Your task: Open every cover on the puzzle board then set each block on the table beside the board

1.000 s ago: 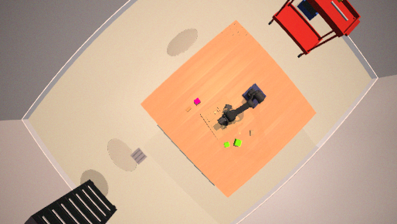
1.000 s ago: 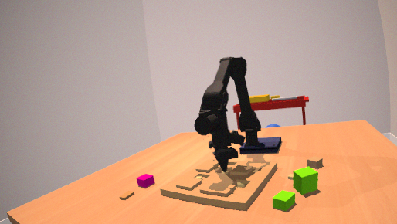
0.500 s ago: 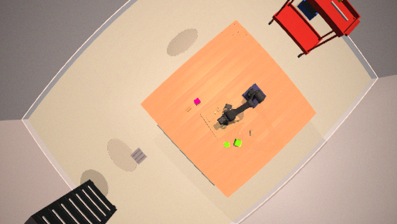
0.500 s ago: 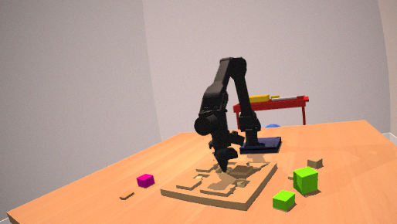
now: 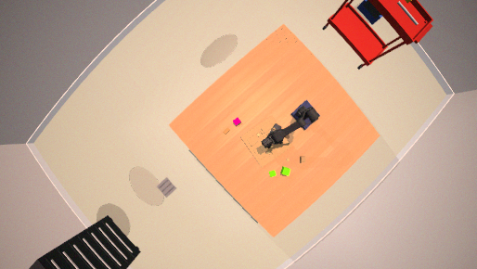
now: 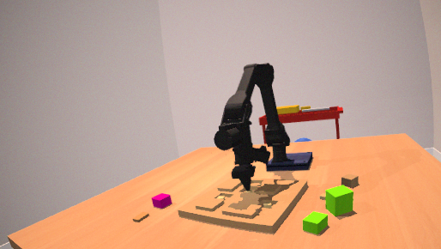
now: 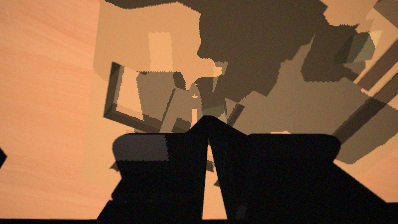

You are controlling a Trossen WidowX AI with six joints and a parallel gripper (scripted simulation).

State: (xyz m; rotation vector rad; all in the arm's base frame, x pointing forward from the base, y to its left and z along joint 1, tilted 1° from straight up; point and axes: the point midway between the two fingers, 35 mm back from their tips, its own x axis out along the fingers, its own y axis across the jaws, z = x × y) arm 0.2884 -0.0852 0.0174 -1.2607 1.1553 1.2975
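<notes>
My gripper tip is 50 mm short of the tan puzzle board and 10 mm to the left of it. Also, from my gripper tip: magenta block 70 mm ahead, 280 mm to the right; then small green block 230 mm ahead, 200 mm to the left, 10 mm below; then large green block 150 mm ahead, 270 mm to the left, 10 mm above.
</notes>
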